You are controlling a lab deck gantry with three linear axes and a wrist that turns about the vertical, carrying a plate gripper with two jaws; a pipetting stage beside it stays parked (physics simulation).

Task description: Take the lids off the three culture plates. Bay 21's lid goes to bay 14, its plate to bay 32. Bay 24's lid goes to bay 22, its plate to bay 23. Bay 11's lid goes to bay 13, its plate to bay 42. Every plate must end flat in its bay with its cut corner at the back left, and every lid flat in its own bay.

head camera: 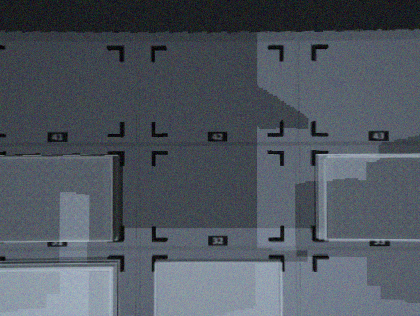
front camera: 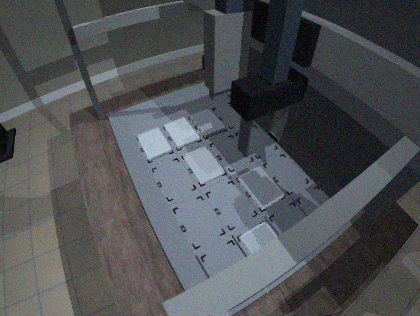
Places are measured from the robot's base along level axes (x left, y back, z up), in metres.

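Pixels of known places: gripper, fingertip midpoint: (front camera: 259, 144); robot's base, link origin: (front camera: 137, 138).
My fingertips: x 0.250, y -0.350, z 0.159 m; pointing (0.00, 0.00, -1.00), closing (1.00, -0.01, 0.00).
For each thing: its middle in the pictures, then the offset to it from my fingertips. "spot": a spot on its surface instead.
- third piece, body centre: (front camera: 266, 248) dx -0.100, dy -0.206, dz -0.137 m
- flat pale piece, body centre: (head camera: 218, 303) (front camera: 203, 164) dx -0.100, dy +0.122, dz -0.155 m
- clear-topped piece, body centre: (head camera: 52, 197) (front camera: 207, 122) dx +0.007, dy +0.286, dz -0.151 m
- thick pale beam, surface spot: (front camera: 300, 215) spot: dx +0.044, dy -0.184, dz -0.144 m
My gripper (front camera: 261, 142) is open and empty, with its two jaws apart, high over the back of the deck; it does not show in the head view. A pale piece (front camera: 182, 132) (head camera: 30, 295) lies in bay 21, with layered edges. Another pale piece (front camera: 154, 143) lies in bay 11. A third piece (front camera: 257, 241) lies in bay 24, partly behind the front beam. A flat pale piece (front camera: 204, 164) (head camera: 215, 290) lies in bay 22. Bays 32 (head camera: 217, 190) and 42 (head camera: 215, 90) hold no plate or lid. Cut corners are too faint to tell.
A clear-topped piece (front camera: 208, 123) (head camera: 30, 200) lies in bay 31 and another (front camera: 261, 187) (head camera: 370, 210) in bay 33. A pale upright column (front camera: 225, 55) stands behind the gripper. A thick pale beam (front camera: 300, 215) crosses the deck's front. Shadows cover parts of the deck.
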